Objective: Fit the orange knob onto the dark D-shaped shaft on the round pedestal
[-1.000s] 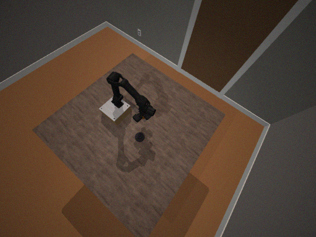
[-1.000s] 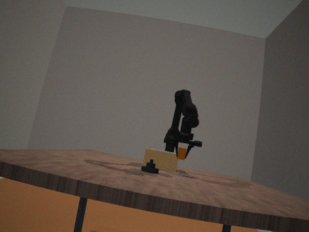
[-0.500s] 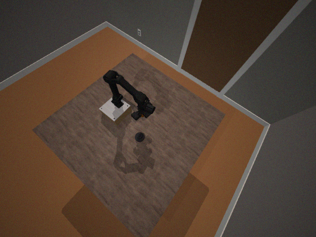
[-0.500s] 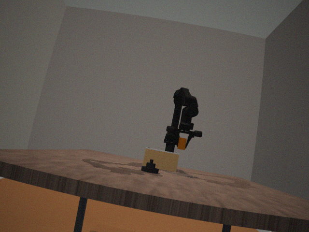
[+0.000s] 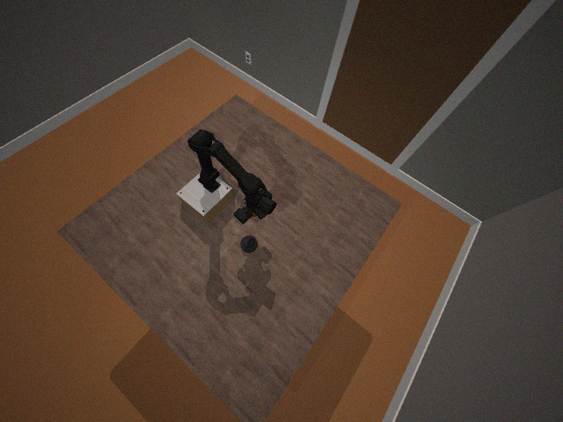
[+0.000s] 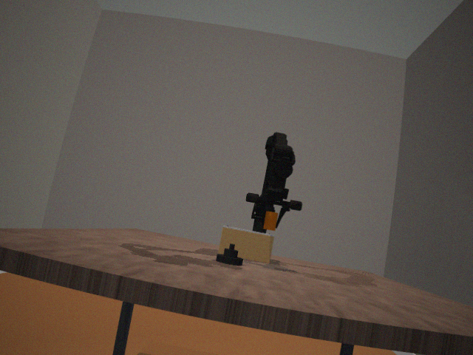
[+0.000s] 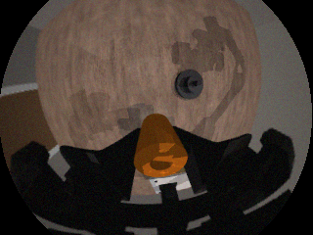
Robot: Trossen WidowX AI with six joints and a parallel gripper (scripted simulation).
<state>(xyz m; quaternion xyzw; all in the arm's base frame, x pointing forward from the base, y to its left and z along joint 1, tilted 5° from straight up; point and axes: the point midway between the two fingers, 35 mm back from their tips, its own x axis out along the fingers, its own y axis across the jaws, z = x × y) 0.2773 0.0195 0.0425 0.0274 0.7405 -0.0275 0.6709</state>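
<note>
Now: the pedestal 11 cm to the right of my gripper tip, 10 cm below it and 6 cm ahead of it. Round my gripper tip: orange knob: 2 cm above.
</note>
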